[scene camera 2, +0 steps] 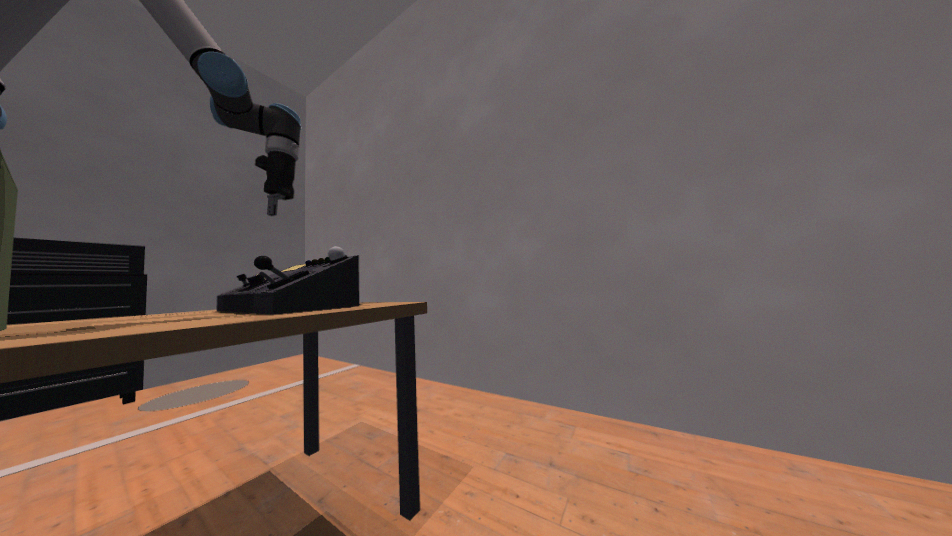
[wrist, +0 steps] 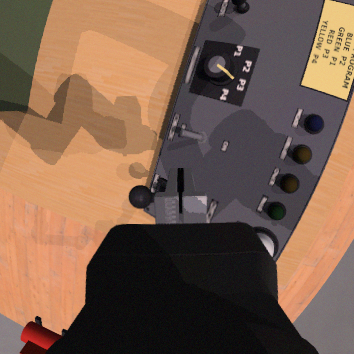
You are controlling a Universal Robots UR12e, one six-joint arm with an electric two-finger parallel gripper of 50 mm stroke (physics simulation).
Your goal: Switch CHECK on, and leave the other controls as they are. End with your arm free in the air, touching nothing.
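Places are measured from the arm's base along level axes (x ahead, y left, z up), in metres.
Pixels of known places: gripper, fingertip midpoint: [scene camera 2: 271,215] [wrist: 180,181].
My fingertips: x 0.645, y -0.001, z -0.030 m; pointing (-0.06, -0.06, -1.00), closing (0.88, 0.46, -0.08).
Behind a point stands the place of what it marks.
The CHECK switch is a short grey toggle lever [wrist: 191,134] @[x 0.638, y 0.018, z -0.225 m] on the dark sloped console [scene camera 2: 319,289] @[x 0.735, y -0.160, z -0.280 m] [wrist: 275,95] @[x 0.726, y 0.134, z -0.209 m]. In the wrist view its free end leans to the left, toward the CHECK label [wrist: 173,127] @[x 0.602, y 0.010, z -0.276 m] and away from the ON label [wrist: 225,146] @[x 0.698, y 0.026, z -0.230 m]. The OFF label cannot be read there. In the scene view I cannot make this lever out clearly. My gripper [scene camera 2: 271,213] @[x 0.645, y -0.001, z -0.030 m] [wrist: 180,181] @[x 0.645, y -0.001, z -0.030 m] is shut, with nothing between its fingers. It hangs in the air well above the console, touching nothing.
A black ball-topped lever [scene camera 2: 263,262] @[x 0.605, y -0.129, z -0.200 m] [wrist: 141,196] @[x 0.611, y -0.100, z -0.181 m] sticks up from the console. A rotary knob [wrist: 217,65] @[x 0.626, y 0.134, z -0.220 m], several coloured buttons, including a blue one [wrist: 314,123] @[x 0.781, y 0.118, z -0.162 m], and a white dome [scene camera 2: 335,252] @[x 0.800, y -0.110, z -0.156 m] [wrist: 266,243] @[x 0.811, y -0.065, z -0.146 m] are also on it. The console stands on a wooden table [scene camera 2: 373,310] @[x 0.846, y -0.278, z -0.351 m].
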